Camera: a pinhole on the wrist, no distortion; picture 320 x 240 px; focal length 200.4 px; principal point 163.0 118.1 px. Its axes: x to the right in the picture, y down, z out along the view. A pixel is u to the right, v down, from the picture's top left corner.
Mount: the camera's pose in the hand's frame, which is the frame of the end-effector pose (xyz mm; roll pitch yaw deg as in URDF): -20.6 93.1 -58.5 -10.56 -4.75 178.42
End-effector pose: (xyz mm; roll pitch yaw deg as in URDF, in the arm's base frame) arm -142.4 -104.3 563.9 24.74 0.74 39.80
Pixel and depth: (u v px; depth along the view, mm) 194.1 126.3 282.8
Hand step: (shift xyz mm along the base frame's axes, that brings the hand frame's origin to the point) 10.1 -75.4 213.2
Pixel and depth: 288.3 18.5 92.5
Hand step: -111.4 27.5 93.4
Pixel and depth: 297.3 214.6 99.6
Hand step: -69.6 -42.8 45.9
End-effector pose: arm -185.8 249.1 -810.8 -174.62 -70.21 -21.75
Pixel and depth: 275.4 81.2 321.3
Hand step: 173.0 -144.1 -261.0
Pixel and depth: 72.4 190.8 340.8
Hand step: 293.0 10.0 66.7
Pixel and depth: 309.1 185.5 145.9
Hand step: 33.4 -27.1 -139.6
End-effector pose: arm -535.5 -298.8 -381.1 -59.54 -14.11 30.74
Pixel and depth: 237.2 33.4 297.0
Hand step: -242.7 217.9 -32.3
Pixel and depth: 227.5 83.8 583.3
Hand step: -438.3 339.6 156.4
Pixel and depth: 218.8 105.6 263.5
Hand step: -179.8 139.2 32.7
